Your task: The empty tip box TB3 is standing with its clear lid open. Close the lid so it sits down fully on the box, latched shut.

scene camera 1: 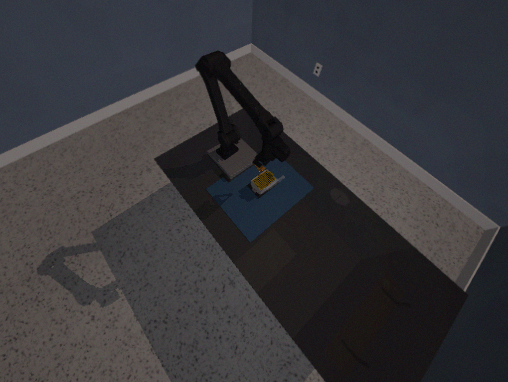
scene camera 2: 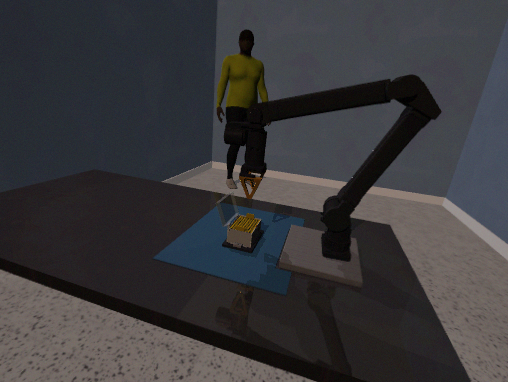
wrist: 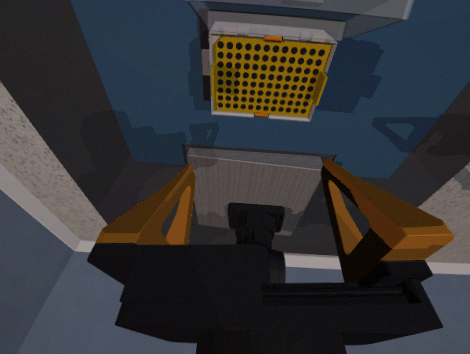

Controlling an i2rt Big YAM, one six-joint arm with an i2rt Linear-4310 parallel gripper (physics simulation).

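The tip box TB3 stands upright on the blue mat, its yellow rack of empty holes facing up. Its clear lid is open, tilted up and back from the hinge on the side away from the robot base; in the wrist view it is partly cut off by the top edge. My gripper is open and empty, with its orange fingers wide apart. It hangs above the box, pointing down, and touches neither box nor lid.
The blue mat lies on the dark table. The arm's pale base plate is beside the mat. A person in a yellow top stands beyond the table.
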